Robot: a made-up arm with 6 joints. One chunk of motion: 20 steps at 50 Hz.
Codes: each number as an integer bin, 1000 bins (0 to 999) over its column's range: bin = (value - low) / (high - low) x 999, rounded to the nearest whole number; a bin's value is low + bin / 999 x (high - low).
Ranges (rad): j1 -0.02..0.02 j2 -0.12..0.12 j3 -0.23..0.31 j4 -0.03..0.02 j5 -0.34..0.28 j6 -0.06..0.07
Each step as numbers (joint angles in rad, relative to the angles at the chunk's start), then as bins.
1 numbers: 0.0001 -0.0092 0.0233 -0.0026 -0.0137 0.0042
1 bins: 502 461 469 547 526 493
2 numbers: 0.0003 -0.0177 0.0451 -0.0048 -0.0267 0.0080
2 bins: 507 426 509 503 505 523
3 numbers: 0.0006 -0.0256 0.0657 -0.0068 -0.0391 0.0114
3 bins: 514 393 547 464 485 549
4 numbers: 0.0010 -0.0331 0.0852 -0.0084 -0.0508 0.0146
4 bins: 524 362 583 432 466 573
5 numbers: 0.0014 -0.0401 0.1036 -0.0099 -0.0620 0.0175
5 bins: 534 333 617 402 448 596
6 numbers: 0.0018 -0.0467 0.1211 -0.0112 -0.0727 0.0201
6 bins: 544 305 650 376 431 616
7 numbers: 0.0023 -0.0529 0.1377 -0.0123 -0.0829 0.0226
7 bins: 557 279 680 354 414 635
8 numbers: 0.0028 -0.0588 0.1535 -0.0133 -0.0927 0.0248
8 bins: 569 255 709 334 398 652
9 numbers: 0.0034 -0.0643 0.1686 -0.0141 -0.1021 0.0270
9 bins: 584 232 737 318 383 669
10 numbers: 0.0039 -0.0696 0.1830 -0.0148 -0.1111 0.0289
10 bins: 597 210 764 304 369 683
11 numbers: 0.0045 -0.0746 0.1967 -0.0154 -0.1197 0.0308
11 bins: 612 189 789 292 355 698
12 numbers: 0.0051 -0.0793 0.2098 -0.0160 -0.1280 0.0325
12 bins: 627 169 814 280 342 711
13 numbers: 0.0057 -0.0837 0.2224 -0.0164 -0.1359 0.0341
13 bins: 642 151 837 272 329 723
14 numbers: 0.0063 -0.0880 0.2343 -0.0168 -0.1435 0.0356
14 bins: 657 133 859 264 317 735
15 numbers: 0.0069 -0.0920 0.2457 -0.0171 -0.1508 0.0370
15 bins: 672 117 880 258 305 745
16 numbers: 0.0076 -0.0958 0.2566 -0.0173 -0.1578 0.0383
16 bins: 689 101 900 254 294 755
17 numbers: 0.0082 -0.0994 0.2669 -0.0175 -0.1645 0.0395
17 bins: 704 86 919 250 283 765
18 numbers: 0.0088 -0.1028 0.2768 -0.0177 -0.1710 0.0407
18 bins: 719 72 938 246 272 774
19 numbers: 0.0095 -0.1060 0.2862 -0.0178 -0.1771 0.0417
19 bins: 737 58 955 244 262 782
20 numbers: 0.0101 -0.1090 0.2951 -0.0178 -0.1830 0.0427
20 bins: 752 46 971 244 253 789
